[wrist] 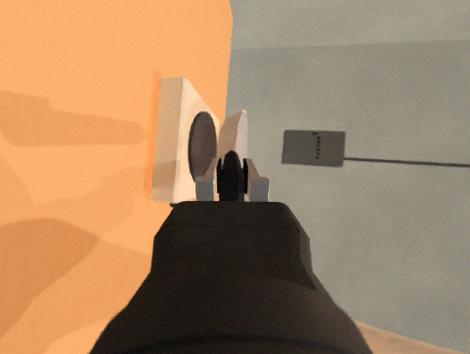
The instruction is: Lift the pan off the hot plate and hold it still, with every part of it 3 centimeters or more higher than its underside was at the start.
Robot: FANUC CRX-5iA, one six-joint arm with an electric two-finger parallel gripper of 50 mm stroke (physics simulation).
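Places are measured from the arm's base along level axes (x ahead, y left, z up), in metres.
Where they show: gripper, fingertip midpoint: (232, 169).
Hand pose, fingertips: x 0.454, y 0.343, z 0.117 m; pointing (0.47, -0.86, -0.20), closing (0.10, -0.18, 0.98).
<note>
Things, the pixels of their top centre, and the offset from my fingertips. "spot": a spot on its surface instead. Level surfaces: height alone.
- hot plate, top centre: (206, 153) 0.116 m down, 0.088 m ahead, 0.236 m right
- dark round heating disc, surface spot: (202, 145) spot: 0.116 m down, 0.097 m ahead, 0.201 m right
- pan's black handle, top centre: (252, 172) 0.017 m up, 0.008 m ahead, 0.047 m right
- orange table, surface height: 0.187 m down
The hot plate (168, 140) is a pale box on the orange table, with a dark round heating disc (202, 145) on its top face. The view is turned sideways, so up from the table is to the right. The pan (234, 131) shows its pale side wall edge-on, to the right of the disc; most of the disc face shows, and the pan appears raised off it with a small gap. My gripper (232, 169) is shut on the pan's black handle (231, 172), one finger on each side. The handle's near end is hidden behind the gripper body.
The orange table (100, 45) fills the left side and carries arm shadows. A dark grey box (314, 148) with a thin cable (405, 162) running right shows against the grey surface beyond the table edge.
</note>
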